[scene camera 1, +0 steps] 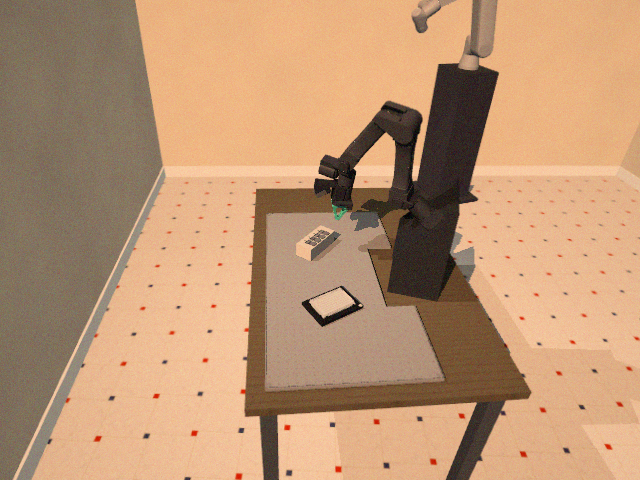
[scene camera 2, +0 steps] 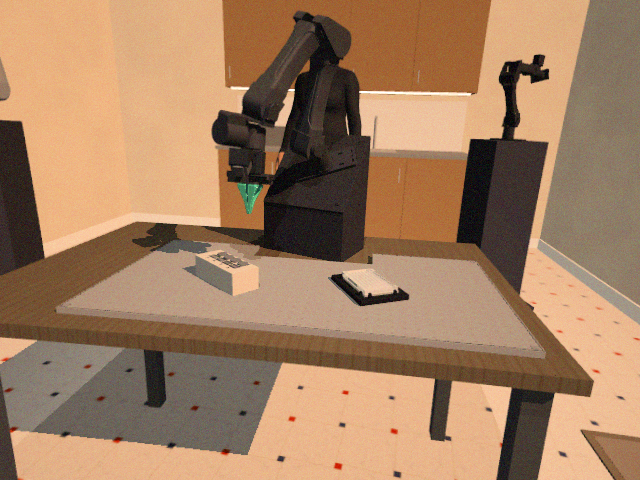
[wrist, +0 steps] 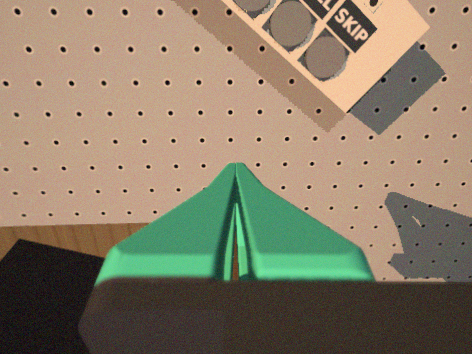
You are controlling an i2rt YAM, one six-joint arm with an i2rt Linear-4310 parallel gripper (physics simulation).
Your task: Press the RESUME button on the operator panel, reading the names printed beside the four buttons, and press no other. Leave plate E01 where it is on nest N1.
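Seen in the pictures: gripper, fingertip midpoint: [scene camera 1: 337,219] [scene camera 2: 248,213] [wrist: 235,176]; arm's base, origin of the base link: [scene camera 1: 428,217] [scene camera 2: 324,165].
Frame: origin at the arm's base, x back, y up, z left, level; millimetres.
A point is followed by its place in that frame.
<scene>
The operator panel [scene camera 1: 306,250] {x -356, y -205, z -210 mm} [scene camera 2: 244,279] {x -366, y -217, z -226 mm} [wrist: 385,55] {x -240, y -196, z -321 mm} is a cream box on the grey mat, with round grey buttons and dark name labels on top. In the wrist view, the SKIP label [wrist: 351,25] {x -263, y -196, z -301 mm} is readable beside the end button [wrist: 326,57] {x -249, y -193, z -284 mm}; another label, cut off, ends in "L". The RESUME name cannot be read in any view. My gripper [scene camera 1: 338,218] {x -236, y -96, z -218 mm} [scene camera 2: 249,212] {x -236, y -96, z -218 mm} [wrist: 235,176] {x -236, y -96, z -218 mm} is shut and empty, its green fingertips together above the mat near the panel. Plate E01 [scene camera 1: 333,301] {x -358, y -224, z 65 mm} [scene camera 2: 369,281] {x -371, y -225, z 60 mm} is white and sits on the black nest N1 [scene camera 1: 323,322] {x -418, y -237, z 132 mm} [scene camera 2: 364,301] {x -450, y -239, z 29 mm}.
The grey perforated mat [scene camera 1: 330,361] {x -450, y -249, z 274 mm} [scene camera 2: 289,322] {x -514, y -249, z -135 mm} [wrist: 115,125] {x -230, y -249, z -117 mm} lies on the wooden table [scene camera 1: 475,356] {x -24, y -262, z 387 mm} [scene camera 2: 289,356] {x -587, y -278, z -139 mm}. The arm's dark pedestal [scene camera 1: 421,263] {x -62, y -114, z 94 mm} [scene camera 2: 305,227] {x -70, y -173, z -59 mm} stands at the table's side. Another arm [scene camera 2: 510,98] on a dark pillar [scene camera 2: 501,191] stands beyond the table.
</scene>
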